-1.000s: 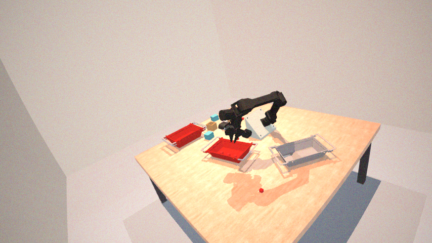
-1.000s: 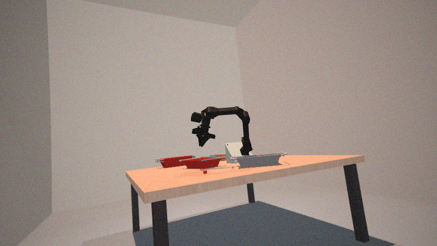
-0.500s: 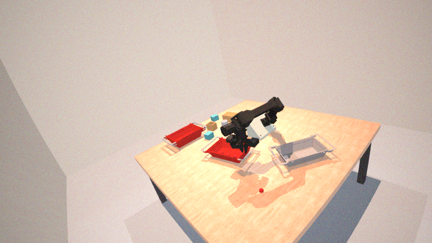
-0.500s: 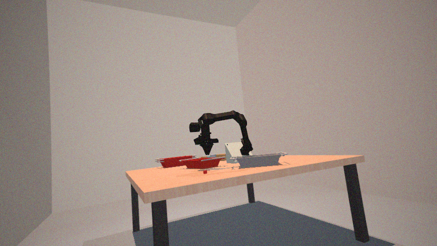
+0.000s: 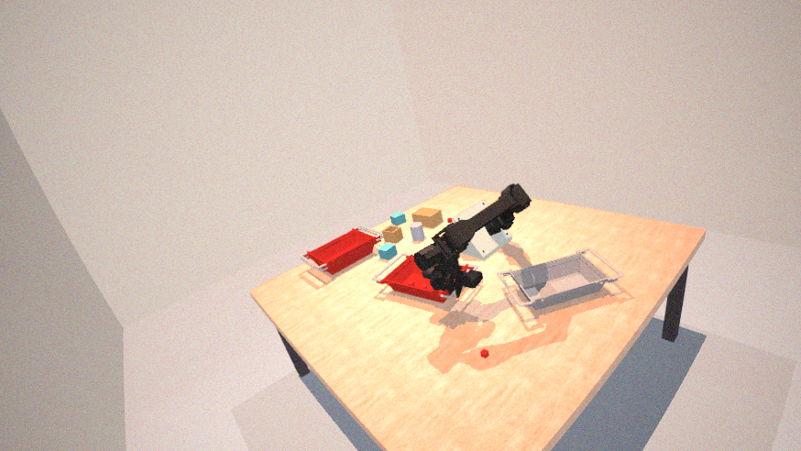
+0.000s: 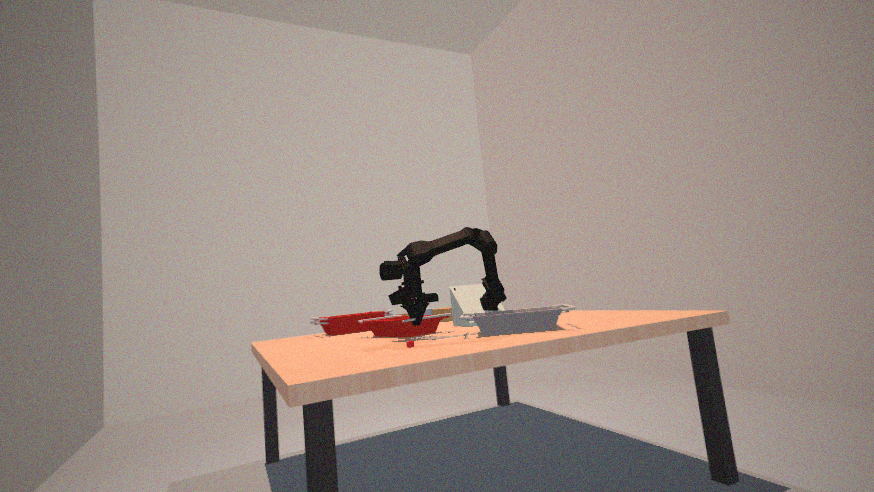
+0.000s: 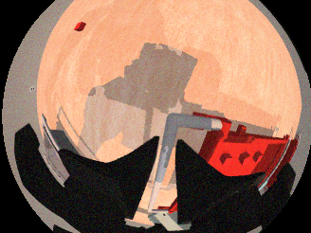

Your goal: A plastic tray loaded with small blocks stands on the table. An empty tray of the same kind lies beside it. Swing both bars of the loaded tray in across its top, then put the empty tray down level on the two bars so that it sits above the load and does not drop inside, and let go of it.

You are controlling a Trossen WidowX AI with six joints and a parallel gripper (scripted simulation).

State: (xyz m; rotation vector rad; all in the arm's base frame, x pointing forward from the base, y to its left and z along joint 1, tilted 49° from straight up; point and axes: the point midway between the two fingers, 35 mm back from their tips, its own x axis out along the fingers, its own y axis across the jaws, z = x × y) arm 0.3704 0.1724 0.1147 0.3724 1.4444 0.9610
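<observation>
Right now my gripper tip is 26 cm past the grey tray, 19 cm to the right of it and 1 cm below it. From my gripper tip the other things lie so: small red cube 9 cm ahead, 22 cm to the left, 3 cm below; then tan box 14 cm behind, 61 cm to the right, 2 cm below.
</observation>
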